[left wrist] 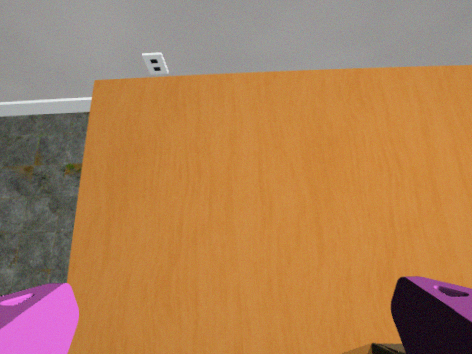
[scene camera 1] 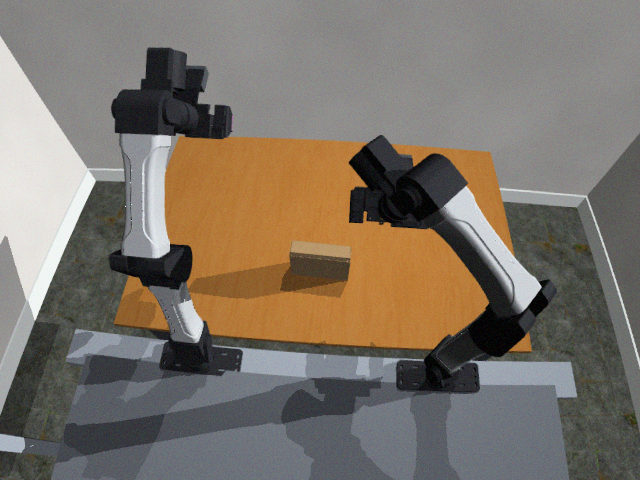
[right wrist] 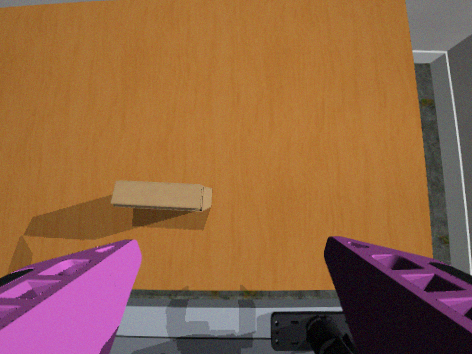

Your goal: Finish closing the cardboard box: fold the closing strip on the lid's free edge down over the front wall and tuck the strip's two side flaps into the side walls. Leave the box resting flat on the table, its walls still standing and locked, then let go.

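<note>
The closed-looking cardboard box point(scene camera 1: 319, 251) point(right wrist: 157, 195) rests on the table, long side toward the arm bases. Its lid lies flat across the top. A thin dark line runs along the lid's front edge and another near its right end in the right wrist view; whether the closing strip and side flaps are tucked is too small to tell. A bit of the box point(left wrist: 384, 348) shows at the bottom right of the left wrist view. My left gripper point(scene camera 1: 222, 122) point(left wrist: 235, 295) is open and empty, high beyond the box to the left. My right gripper point(scene camera 1: 363, 205) point(right wrist: 232, 247) is open and empty, above and right of the box.
The wooden table point(scene camera 1: 248, 175) point(left wrist: 240, 175) point(right wrist: 280, 125) has its back edge near the grey wall. The arm bases stand on a grey bench point(scene camera 1: 279, 360) along the table's front edge. A wall socket point(left wrist: 156, 64) shows behind the table.
</note>
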